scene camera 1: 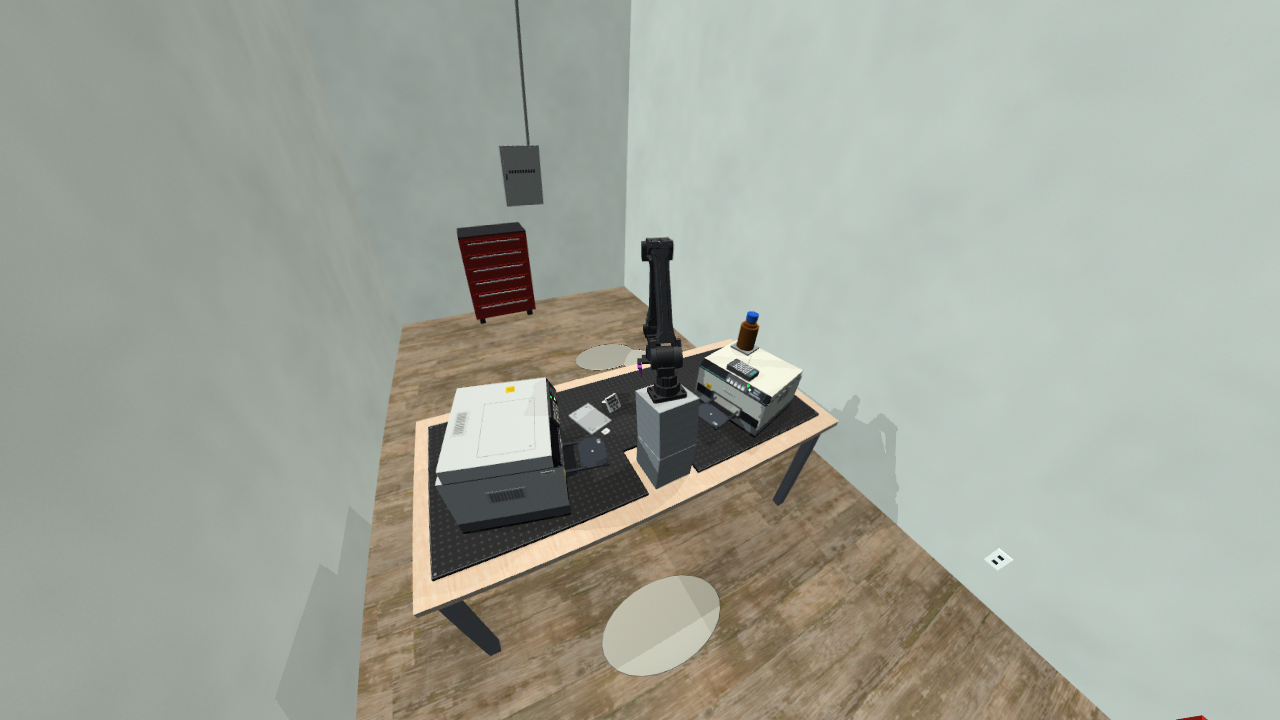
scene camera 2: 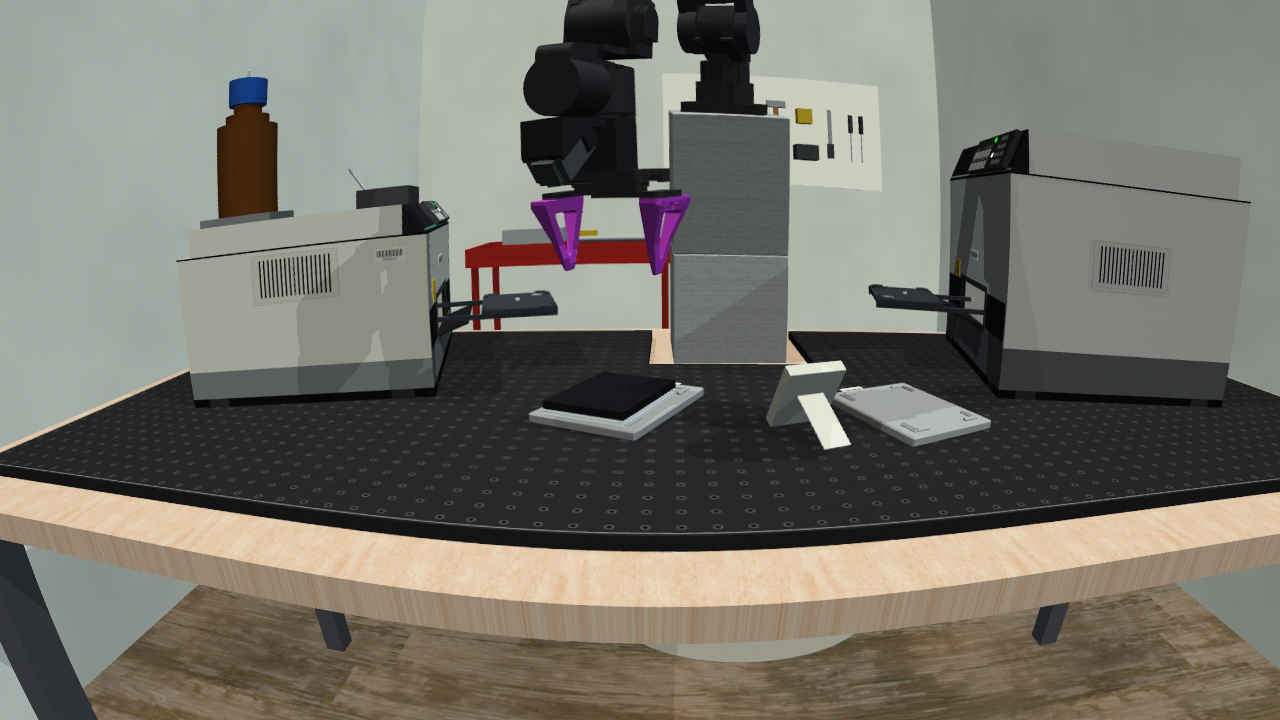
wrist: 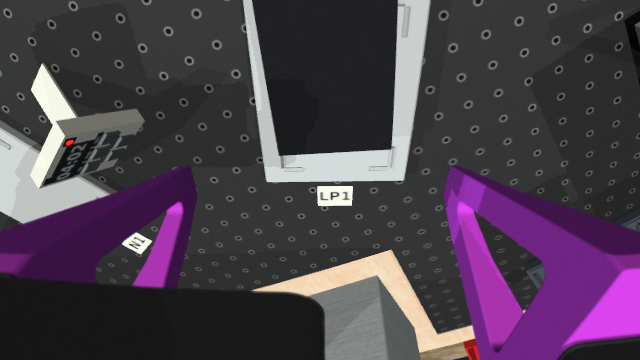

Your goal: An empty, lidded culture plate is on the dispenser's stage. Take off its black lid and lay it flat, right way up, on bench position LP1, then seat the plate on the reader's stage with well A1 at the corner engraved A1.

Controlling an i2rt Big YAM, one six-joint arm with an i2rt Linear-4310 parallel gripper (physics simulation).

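Frame: origin at the arm's base, x ahead, y left, z up, level; metres.
Seen in the pictures: gripper, between the fingertips: (scene camera 1: 651, 376) (scene camera 2: 611, 271) (wrist: 320, 180); arm's base, origin of its link: (scene camera 1: 666, 394) (scene camera 2: 725, 112).
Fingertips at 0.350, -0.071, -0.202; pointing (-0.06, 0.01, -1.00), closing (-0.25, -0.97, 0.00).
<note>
Pixels of each thing's top centre, then the offset from my fingertips to it, as dx, dy, dz.
- black lid, centre of its top: (wrist: 330, 74) (scene camera 2: 612, 388) -0.009, -0.004, -0.117
- pale LP1 nest, centre of its top: (wrist: 336, 98) (scene camera 2: 620, 397) -0.035, -0.003, -0.134
- dispenser's stage, centre of its top: (scene camera 2: 492, 299) (scene camera 1: 716, 410) -0.219, -0.237, -0.065
- reader's stage, centre of its top: (scene camera 2: 927, 293) (scene camera 1: 583, 452) -0.328, +0.370, -0.048
- brown bottle, centre of its top: (scene camera 2: 249, 70) (scene camera 1: 753, 310) +0.025, -0.491, +0.287
- reader, centre of its top: (scene camera 2: 1079, 151) (scene camera 1: 499, 417) -0.325, +0.622, +0.185
- propped timer, centre of its top: (wrist: 29, 151) (scene camera 2: 822, 367) (scene camera 1: 608, 394) +0.013, +0.203, -0.080
- pale nest, centre of its top: (scene camera 2: 908, 404) (wrist: 40, 201) (scene camera 1: 589, 417) -0.061, +0.306, -0.134
The black lid (scene camera 2: 608, 394) (wrist: 335, 75) lies flat over the pale LP1 nest (scene camera 2: 633, 433) (wrist: 335, 174). A thin pale bluish edge shows below it in scene camera 2, seemingly the clear culture plate under the lid; its wells and A1 corner are hidden. My gripper (scene camera 2: 614, 270) (wrist: 320, 180) (scene camera 1: 640, 366) is open and empty, with purple fingers pointing down well above the lid. The dispenser's stage (scene camera 2: 519, 304) (scene camera 1: 714, 413) and the reader's stage (scene camera 2: 902, 296) (scene camera 1: 590, 451) are extended, and no plate shows on either. The engraved A1 is not readable.
The dispenser (scene camera 2: 308, 304) (scene camera 1: 742, 380) carries a brown bottle (scene camera 2: 247, 165) (scene camera 1: 748, 334). The reader (scene camera 2: 1109, 277) (scene camera 1: 496, 429) stands opposite. A propped timer (scene camera 2: 803, 394) (wrist: 75, 160) stands between LP1 and another pale nest (scene camera 2: 926, 427) (scene camera 1: 588, 418). The grey pedestal (scene camera 2: 729, 295) (scene camera 1: 665, 438) is behind.
</note>
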